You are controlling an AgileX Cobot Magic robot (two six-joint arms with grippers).
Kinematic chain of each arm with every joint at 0, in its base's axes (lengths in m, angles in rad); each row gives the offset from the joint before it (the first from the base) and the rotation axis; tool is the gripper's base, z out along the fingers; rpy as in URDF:
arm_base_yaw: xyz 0 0 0.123 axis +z
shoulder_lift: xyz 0 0 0 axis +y
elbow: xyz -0.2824 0 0.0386 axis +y
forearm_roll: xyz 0.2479 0 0.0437 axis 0.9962 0 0.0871
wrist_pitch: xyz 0 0 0 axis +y
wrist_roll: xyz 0.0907 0 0.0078 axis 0.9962 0 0.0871
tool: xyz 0 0 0 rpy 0 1.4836 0
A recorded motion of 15 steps. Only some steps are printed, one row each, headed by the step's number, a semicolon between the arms.
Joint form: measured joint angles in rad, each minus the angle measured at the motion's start. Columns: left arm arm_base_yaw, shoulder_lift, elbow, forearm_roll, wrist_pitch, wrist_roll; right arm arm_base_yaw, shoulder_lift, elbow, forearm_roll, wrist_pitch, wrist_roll.
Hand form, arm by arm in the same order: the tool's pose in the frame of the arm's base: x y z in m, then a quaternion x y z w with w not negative. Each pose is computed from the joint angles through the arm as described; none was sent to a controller.
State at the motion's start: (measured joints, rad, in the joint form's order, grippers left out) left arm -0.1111 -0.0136 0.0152 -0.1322 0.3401 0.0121; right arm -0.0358 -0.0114 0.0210 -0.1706 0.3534 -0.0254
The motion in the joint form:
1: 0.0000 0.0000 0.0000 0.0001 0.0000 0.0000; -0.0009 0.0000 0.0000 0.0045 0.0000 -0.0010
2: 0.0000 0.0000 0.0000 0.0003 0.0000 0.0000; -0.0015 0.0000 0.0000 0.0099 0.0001 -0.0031
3: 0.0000 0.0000 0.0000 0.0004 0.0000 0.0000; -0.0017 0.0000 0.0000 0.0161 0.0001 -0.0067
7: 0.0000 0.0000 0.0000 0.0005 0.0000 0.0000; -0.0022 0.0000 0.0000 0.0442 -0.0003 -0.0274
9: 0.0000 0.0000 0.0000 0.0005 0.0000 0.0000; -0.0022 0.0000 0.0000 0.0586 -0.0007 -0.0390
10: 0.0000 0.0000 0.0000 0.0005 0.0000 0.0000; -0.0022 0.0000 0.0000 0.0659 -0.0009 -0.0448
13: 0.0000 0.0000 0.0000 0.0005 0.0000 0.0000; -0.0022 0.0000 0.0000 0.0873 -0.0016 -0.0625
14: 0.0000 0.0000 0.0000 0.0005 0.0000 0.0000; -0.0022 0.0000 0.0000 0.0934 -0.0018 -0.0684
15: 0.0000 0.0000 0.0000 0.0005 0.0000 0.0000; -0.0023 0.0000 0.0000 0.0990 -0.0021 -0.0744
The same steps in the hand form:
1: 0.0523 -0.0099 0.1783 0.01291 0.79011 -0.08561 0.60683; 0.0528 -0.0072 0.1752 -0.04066 0.79507 -0.08877 0.59861
2: 0.0523 -0.0099 0.1783 0.01296 0.79011 -0.08552 0.60683; 0.0528 -0.0070 0.1752 -0.03980 0.79524 -0.08732 0.59866
3: 0.0523 -0.0099 0.1783 0.01299 0.79011 -0.08548 0.60684; 0.0528 -0.0069 0.1751 -0.03949 0.79536 -0.08586 0.59873
7: 0.0523 -0.0099 0.1783 0.01302 0.79011 -0.08544 0.60684; 0.0528 -0.0060 0.1751 -0.03997 0.79564 -0.08044 0.59907
9: 0.0523 -0.0099 0.1783 0.01302 0.79011 -0.08544 0.60684; 0.0529 -0.0055 0.1750 -0.04072 0.79567 -0.07789 0.59932
10: 0.0523 -0.0099 0.1783 0.01302 0.79011 -0.08544 0.60684; 0.0529 -0.0053 0.1750 -0.04107 0.79567 -0.07657 0.59946
13: 0.0523 -0.0099 0.1783 0.01302 0.79011 -0.08544 0.60684; 0.0529 -0.0046 0.1750 -0.04235 0.79561 -0.07292 0.59991
14: 0.0523 -0.0099 0.1783 0.01302 0.79011 -0.08544 0.60684; 0.0530 -0.0044 0.1750 -0.04306 0.79557 -0.07214 0.60001
15: 0.0523 -0.0099 0.1783 0.01302 0.79011 -0.08544 0.60684; 0.0530 -0.0043 0.1750 -0.04390 0.79548 -0.07163 0.60013

